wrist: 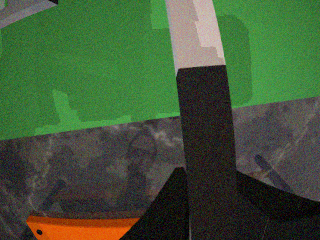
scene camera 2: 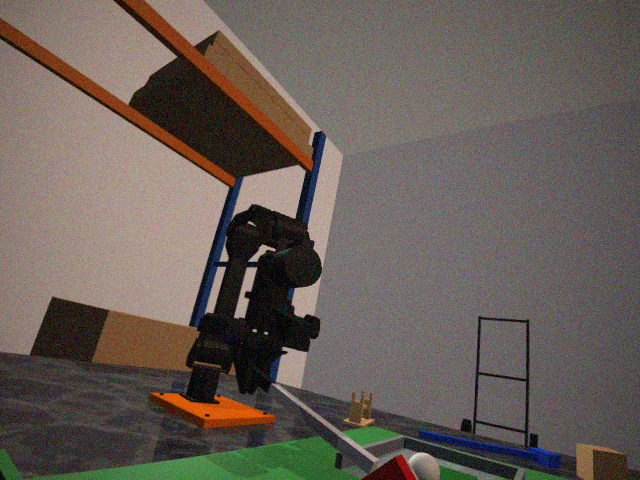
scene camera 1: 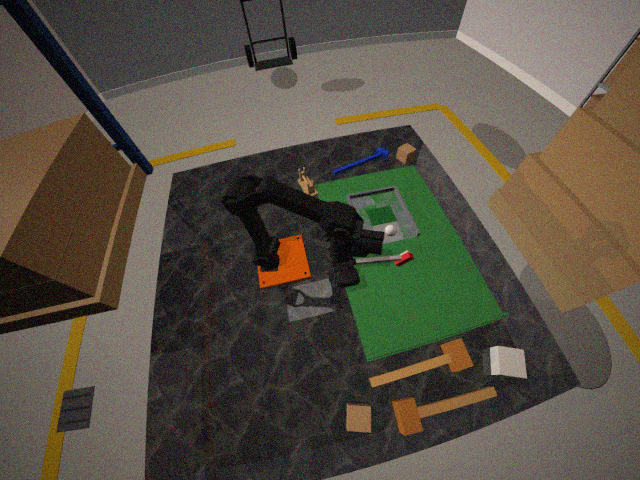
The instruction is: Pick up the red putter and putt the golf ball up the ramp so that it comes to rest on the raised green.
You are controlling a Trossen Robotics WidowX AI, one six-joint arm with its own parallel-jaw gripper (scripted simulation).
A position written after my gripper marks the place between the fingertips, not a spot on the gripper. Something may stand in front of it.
Observation:
My gripper (scene camera 2: 246, 393) carries a red putter. Also in view: a white cube (scene camera 1: 506, 362), a green mat (scene camera 1: 441, 289) and a tan stand (scene camera 2: 360, 411).
My gripper also shows in the wrist view (wrist: 196, 173) and in scene camera 1 (scene camera 1: 340, 267). The green mat shows as well in the wrist view (wrist: 72, 72). The wrist view misses the white cube: it is out of frame. Scene camera 2 does not show the white cube: it is out of frame.

